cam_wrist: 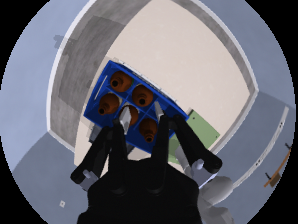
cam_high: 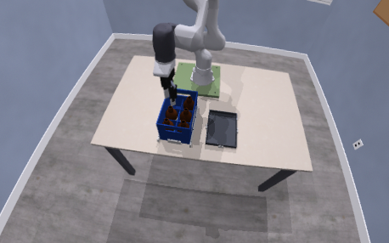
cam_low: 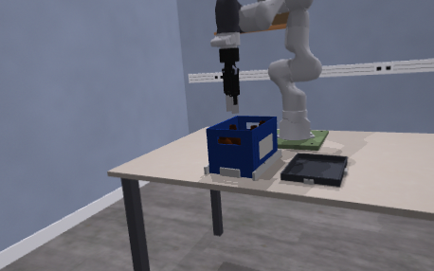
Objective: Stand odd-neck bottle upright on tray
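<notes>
Right now my hand is 160 mm above the blue crate, 40 mm to the right of it and 10 mm short of it. Round my hand: dark tray (320 mm to the left, 230 mm below, 50 mm ahead); bottle (160 mm below, 110 mm to the left, 70 mm behind).
</notes>
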